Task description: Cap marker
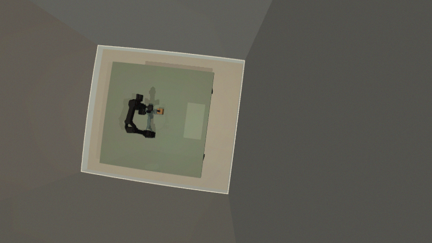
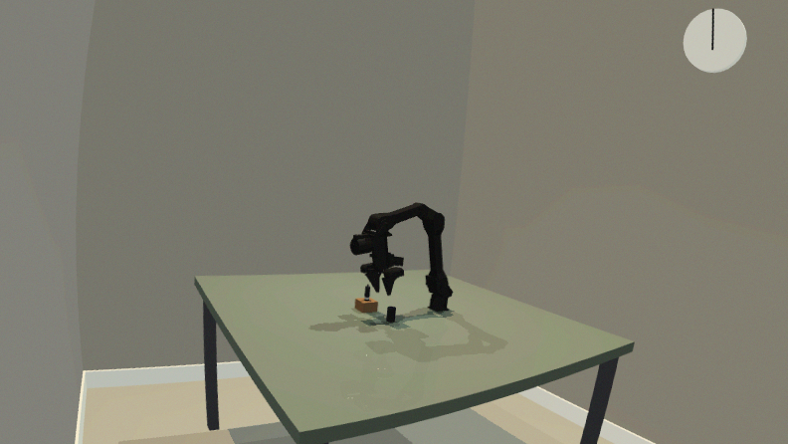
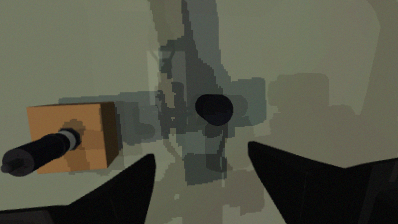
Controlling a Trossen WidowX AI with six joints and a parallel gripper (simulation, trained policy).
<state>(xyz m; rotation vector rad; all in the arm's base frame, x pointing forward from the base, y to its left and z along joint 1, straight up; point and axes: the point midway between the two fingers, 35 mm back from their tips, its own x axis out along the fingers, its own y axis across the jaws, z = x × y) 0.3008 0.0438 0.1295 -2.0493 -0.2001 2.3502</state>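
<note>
Right now the black cap is 70 mm below my gripper tip, 30 mm to the left of it and 20 mm behind it. The rest, counted from my gripper tip: orange holder block 120 mm to the right, 80 mm below.
</note>
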